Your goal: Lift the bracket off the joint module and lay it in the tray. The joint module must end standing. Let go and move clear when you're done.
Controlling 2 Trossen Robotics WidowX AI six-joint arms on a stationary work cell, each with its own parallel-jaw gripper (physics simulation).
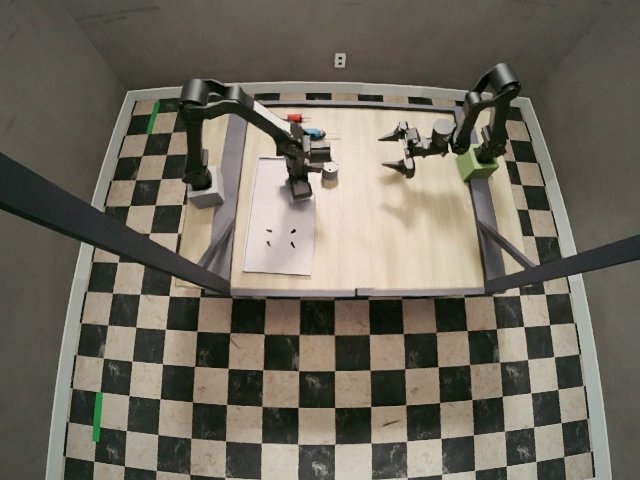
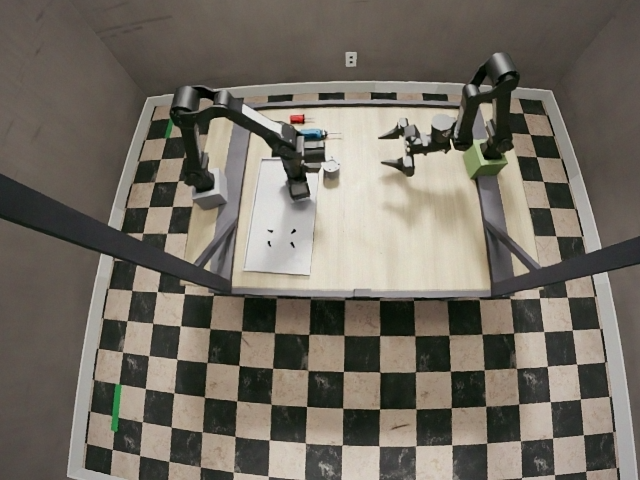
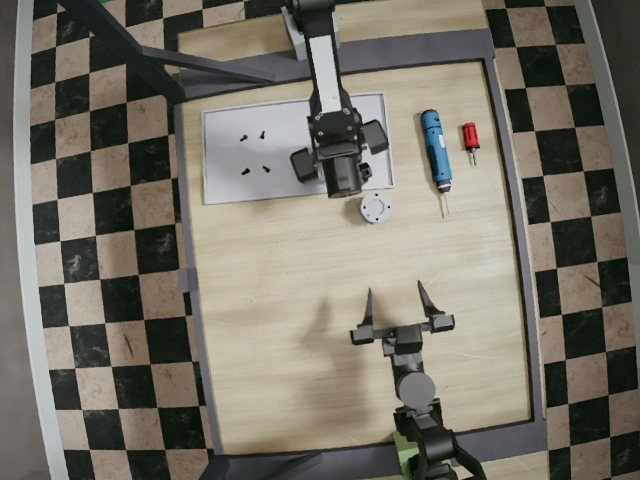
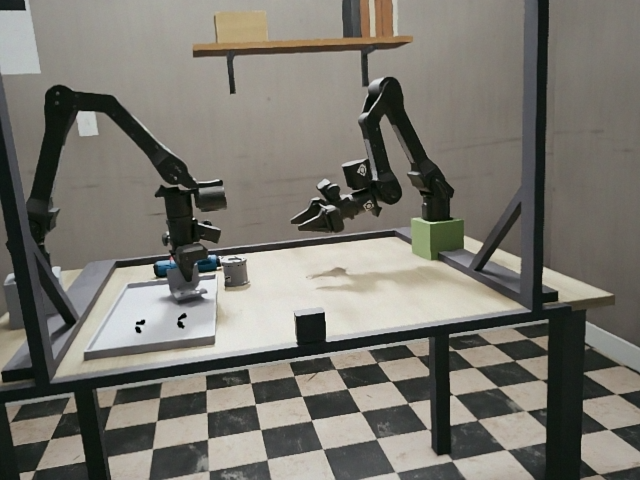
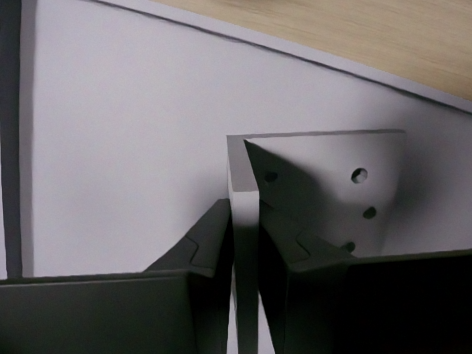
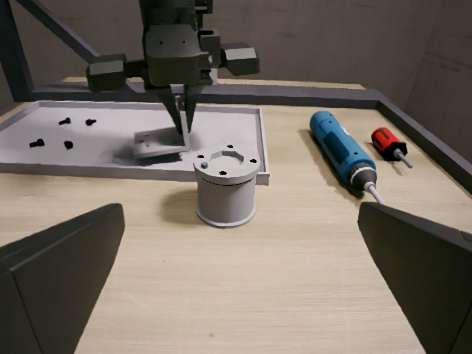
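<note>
The grey joint module (image 1: 329, 171) (image 3: 375, 207) (image 4: 235, 272) (image 6: 226, 197) stands upright on the table beside the tray (image 3: 222, 186) (image 5: 125, 100), its holed top bare. My left gripper (image 5: 238, 209) (image 6: 184, 132) is shut on the upright wall of the light grey L-shaped bracket (image 4: 178, 285) (image 5: 320, 150) (image 6: 160, 143). The bracket's holed plate lies roughly level, inside the tray's outline, very low over the tray floor; I cannot tell whether it touches. My right gripper (image 1: 381, 151) (image 3: 394, 285) (image 4: 295, 224) is wide open and empty, above the table and apart from the module.
Several black screws (image 3: 262, 135) (image 6: 68, 145) lie in the tray, at the end away from the bracket. A blue electric screwdriver (image 3: 437, 149) (image 6: 342, 150) and a red screwdriver (image 3: 470, 135) (image 6: 387, 142) lie on the table beyond the tray's other end.
</note>
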